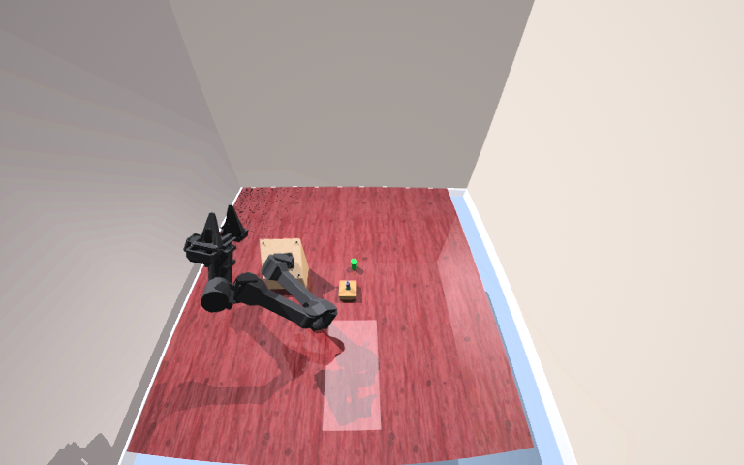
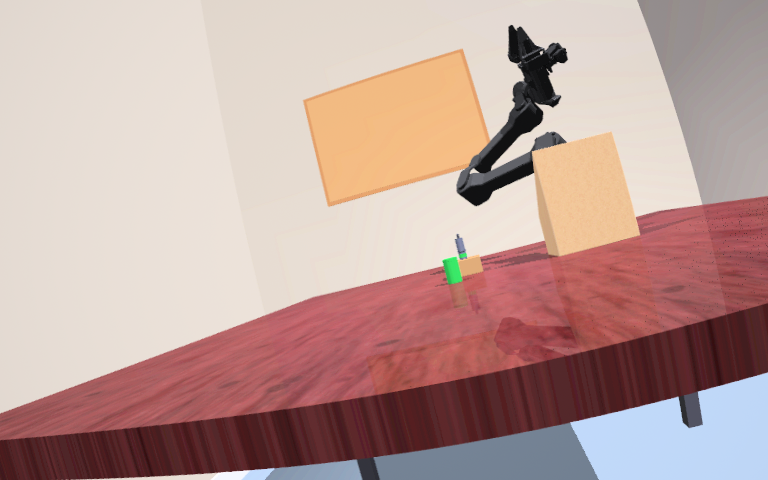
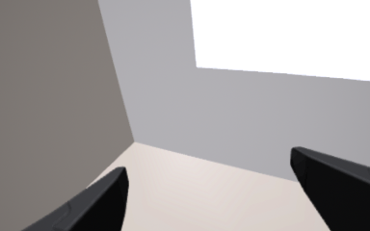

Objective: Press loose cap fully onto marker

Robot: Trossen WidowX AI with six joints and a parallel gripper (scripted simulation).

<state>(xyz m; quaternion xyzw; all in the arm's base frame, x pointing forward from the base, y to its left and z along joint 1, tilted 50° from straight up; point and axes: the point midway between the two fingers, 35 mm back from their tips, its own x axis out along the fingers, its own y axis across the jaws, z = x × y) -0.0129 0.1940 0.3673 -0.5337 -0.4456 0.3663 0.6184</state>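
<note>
My gripper tip is now 53 cm above the green cap, 31 cm short of it and 17 cm to the right of it. From my gripper tip the other things lie so: holder (53 cm below, 28 cm ahead, 5 cm to the left).
</note>
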